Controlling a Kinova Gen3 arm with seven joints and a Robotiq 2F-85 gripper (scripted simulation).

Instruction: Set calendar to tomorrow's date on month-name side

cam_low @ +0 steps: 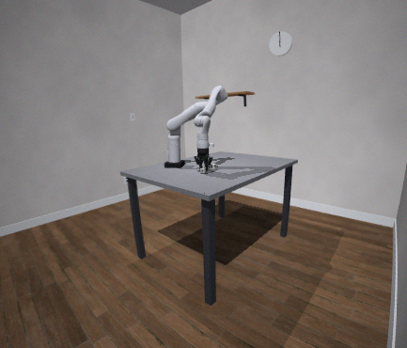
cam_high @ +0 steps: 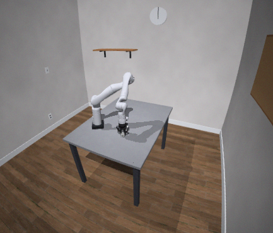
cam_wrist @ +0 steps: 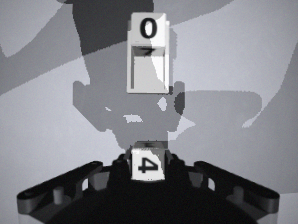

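Right now the white digit cube is 10 mm below my hand. Round my hand: calendar tray: 110 mm to the left, 20 mm below.
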